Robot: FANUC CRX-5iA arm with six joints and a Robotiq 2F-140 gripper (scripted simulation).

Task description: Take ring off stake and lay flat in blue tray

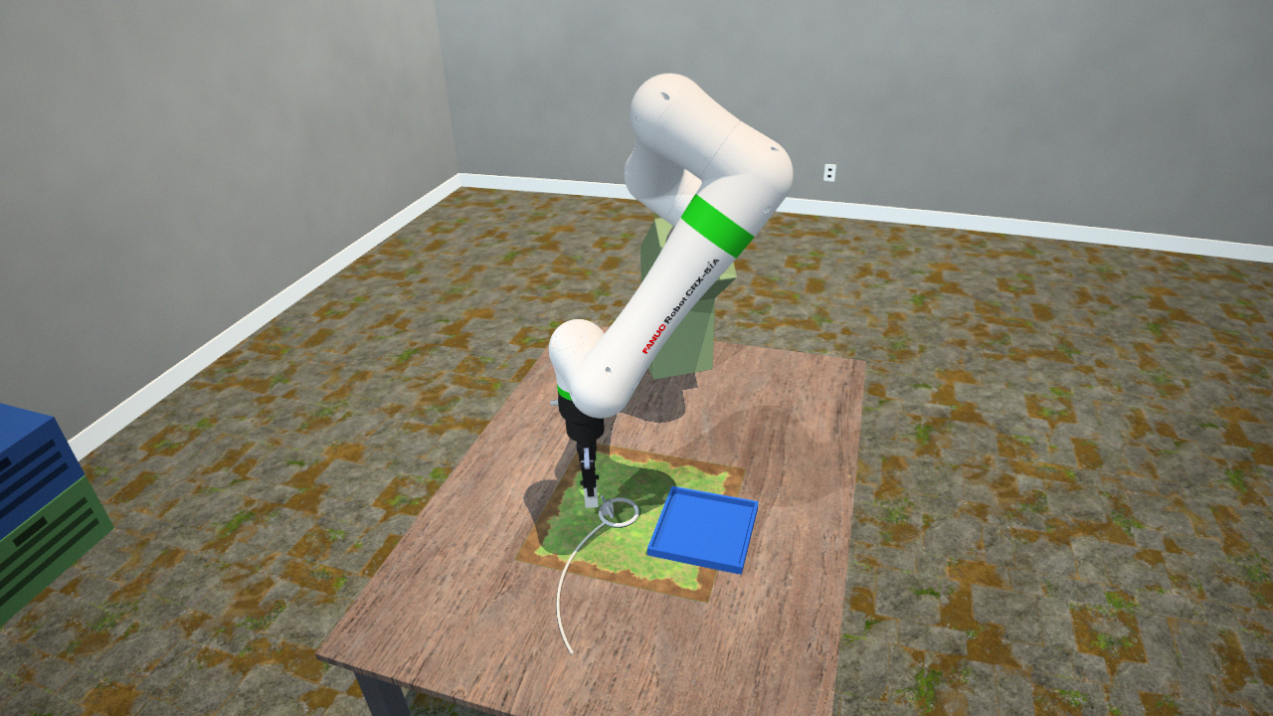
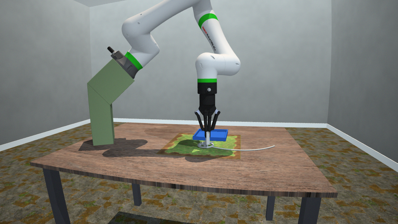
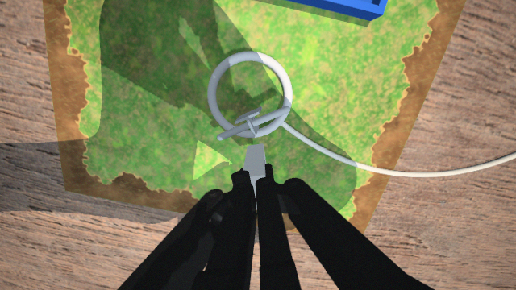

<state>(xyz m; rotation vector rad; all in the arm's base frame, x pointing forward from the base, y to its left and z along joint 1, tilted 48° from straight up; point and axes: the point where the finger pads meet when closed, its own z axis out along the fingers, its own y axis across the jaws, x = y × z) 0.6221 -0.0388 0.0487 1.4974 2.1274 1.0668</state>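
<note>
Right now my hand is 60 mm above the white ring, 50 mm to the right of it and 30 mm past it. Round my hand: mat: 80 mm to the left, 70 mm below, 50 mm behind; grey stake: 50 mm below, 30 mm to the left, 20 mm behind; blue tray: 240 mm to the left, 60 mm behind, 50 mm below.
</note>
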